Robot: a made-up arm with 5 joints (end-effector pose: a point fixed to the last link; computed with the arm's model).
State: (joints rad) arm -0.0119 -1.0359 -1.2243 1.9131 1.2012
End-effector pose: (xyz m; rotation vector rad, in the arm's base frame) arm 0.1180 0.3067 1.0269 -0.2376 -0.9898 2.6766
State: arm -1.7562 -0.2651 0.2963 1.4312 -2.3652
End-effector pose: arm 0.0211 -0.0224 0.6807 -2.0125 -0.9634 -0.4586
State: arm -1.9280 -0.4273 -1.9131 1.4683 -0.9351
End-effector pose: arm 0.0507 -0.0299 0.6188 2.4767 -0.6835 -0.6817
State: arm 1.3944 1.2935 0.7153 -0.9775 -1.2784
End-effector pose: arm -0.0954 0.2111 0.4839 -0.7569 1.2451 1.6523
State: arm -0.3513 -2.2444 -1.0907 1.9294 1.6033
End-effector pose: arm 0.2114 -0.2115 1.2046 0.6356 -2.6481 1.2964
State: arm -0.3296 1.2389 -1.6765 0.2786 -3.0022
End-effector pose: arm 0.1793 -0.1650 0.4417 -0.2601 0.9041 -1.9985
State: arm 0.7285 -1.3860 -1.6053 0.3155 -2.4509
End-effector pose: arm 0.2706 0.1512 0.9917 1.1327 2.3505 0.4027
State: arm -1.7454 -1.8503 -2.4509 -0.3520 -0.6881
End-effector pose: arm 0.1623 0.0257 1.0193 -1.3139 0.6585 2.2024
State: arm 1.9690 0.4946 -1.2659 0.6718 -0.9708
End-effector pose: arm 0.1314 0.1437 0.4590 -0.4209 -2.7343 -0.5725
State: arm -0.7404 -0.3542 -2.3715 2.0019 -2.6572
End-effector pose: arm 0.0617 0.1561 0.7833 0.4716 -1.8202 0.7223
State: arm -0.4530 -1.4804 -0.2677 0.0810 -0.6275
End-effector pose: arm 0.0906 0.1330 1.1594 -1.0144 -0.9807 0.9648
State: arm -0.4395 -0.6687 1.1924 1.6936 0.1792
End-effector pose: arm 0.0141 0.1927 0.7281 1.6002 1.1696 0.0442
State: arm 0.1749 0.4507 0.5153 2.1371 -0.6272
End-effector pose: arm 0.1086 0.0945 0.4770 1.2393 -0.4419 -0.2069
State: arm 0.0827 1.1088 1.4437 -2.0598 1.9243
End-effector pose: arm 0.0123 -0.1740 0.5314 0.1649 -1.9648 -0.2397
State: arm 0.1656 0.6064 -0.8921 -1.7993 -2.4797
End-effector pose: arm 0.1887 0.0950 0.4136 -0.6579 0.7618 0.3740
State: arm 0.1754 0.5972 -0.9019 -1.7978 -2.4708
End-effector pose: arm 0.1896 0.0975 0.4162 -0.6527 0.7561 0.3569
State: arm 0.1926 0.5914 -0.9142 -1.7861 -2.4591
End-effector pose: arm 0.1899 0.0979 0.4185 -0.6550 0.7600 0.3245
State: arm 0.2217 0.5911 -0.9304 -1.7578 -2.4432
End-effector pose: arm 0.1891 0.0951 0.4203 -0.6690 0.7803 0.2677
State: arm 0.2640 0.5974 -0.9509 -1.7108 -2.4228
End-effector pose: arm 0.1867 0.0887 0.4215 -0.6961 0.8204 0.1846
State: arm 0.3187 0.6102 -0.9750 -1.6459 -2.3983
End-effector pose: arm 0.1818 0.0793 0.4225 -0.7348 0.8812 0.0777
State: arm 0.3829 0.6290 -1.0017 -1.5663 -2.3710
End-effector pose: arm 0.1741 0.0678 0.4235 -0.7822 0.9614 -0.0464
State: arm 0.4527 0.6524 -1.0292 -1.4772 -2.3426
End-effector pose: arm 0.1634 0.0559 0.4251 -0.8336 1.0573 -0.1789
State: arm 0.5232 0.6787 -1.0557 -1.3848 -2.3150
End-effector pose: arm 0.1505 0.0447 0.4272 -0.8845 1.1627 -0.3100
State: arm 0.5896 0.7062 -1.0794 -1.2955 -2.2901
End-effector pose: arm 0.1364 0.0352 0.4300 -0.9312 1.2700 -0.4310
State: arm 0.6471 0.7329 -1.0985 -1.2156 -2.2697
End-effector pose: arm 0.1227 0.0277 0.4329 -0.9710 1.3702 -0.5339
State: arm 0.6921 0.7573 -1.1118 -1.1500 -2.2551
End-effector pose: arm 0.1104 0.0220 0.4356 -1.0028 1.4551 -0.6138
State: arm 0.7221 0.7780 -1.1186 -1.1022 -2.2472
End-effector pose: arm 0.1008 0.0177 0.4375 -1.0266 1.5182 -0.6678
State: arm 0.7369 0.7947 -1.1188 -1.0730 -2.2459
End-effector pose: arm 0.0941 0.0140 0.4383 -1.0435 1.5572 -0.6963
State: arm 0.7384 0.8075 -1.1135 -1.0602 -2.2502
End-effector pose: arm 0.0902 0.0107 0.4380 -1.0550 1.5741 -0.7031
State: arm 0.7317 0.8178 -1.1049 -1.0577 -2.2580
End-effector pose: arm 0.0882 0.0075 0.4370 -1.0629 1.5773 -0.6966
